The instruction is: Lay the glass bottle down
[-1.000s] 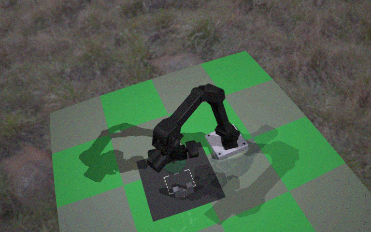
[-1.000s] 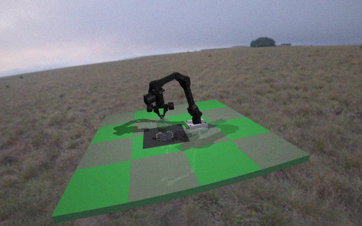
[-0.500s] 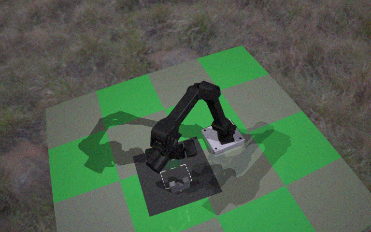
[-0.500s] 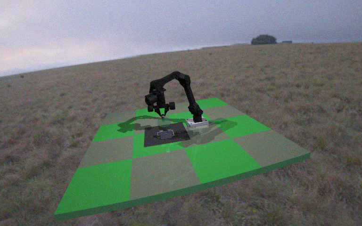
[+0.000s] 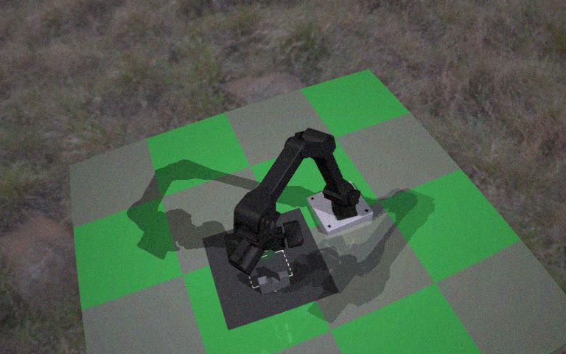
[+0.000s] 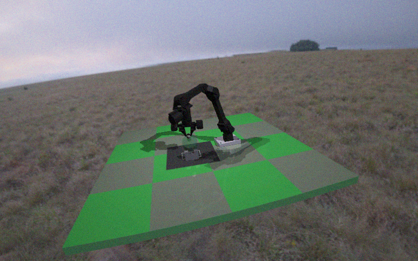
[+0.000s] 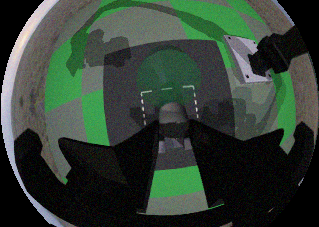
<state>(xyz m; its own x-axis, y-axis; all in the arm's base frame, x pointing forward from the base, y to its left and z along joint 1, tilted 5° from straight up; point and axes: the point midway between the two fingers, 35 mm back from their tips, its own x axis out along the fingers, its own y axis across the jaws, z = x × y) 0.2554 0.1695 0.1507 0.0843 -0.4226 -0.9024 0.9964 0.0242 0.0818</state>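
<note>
The green glass bottle lies 40 mm to the right of my gripper tip and 40 mm below it. From my gripper tip the other things lie so: dark mat (140 mm below, 30 mm to the right).
</note>
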